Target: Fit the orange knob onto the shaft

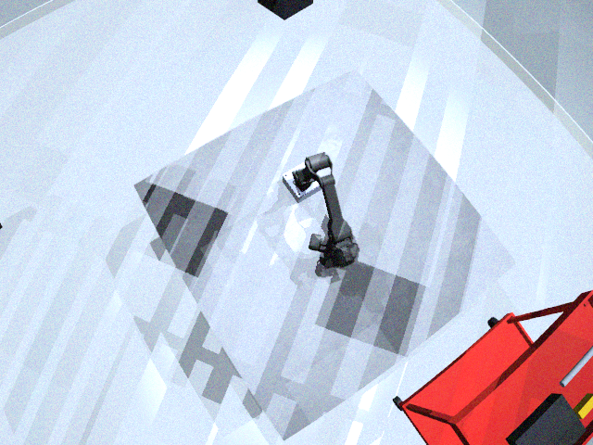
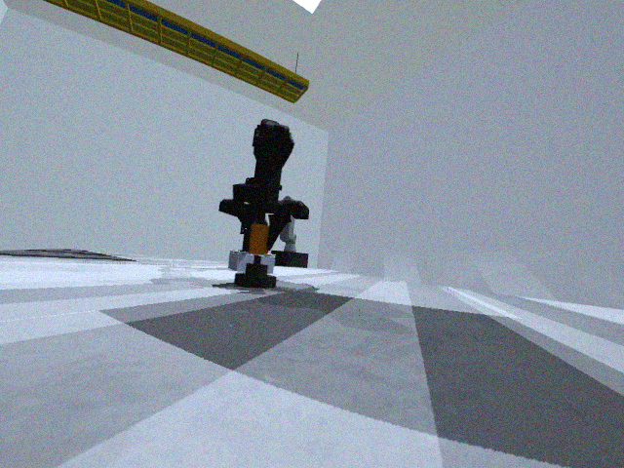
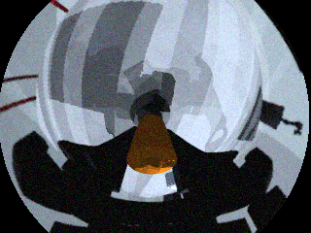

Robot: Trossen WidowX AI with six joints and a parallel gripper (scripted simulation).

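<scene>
The orange knob lies 2 cm above my gripper tip. The rest, counted from my gripper tip: dark pedestal (4 cm below).
</scene>
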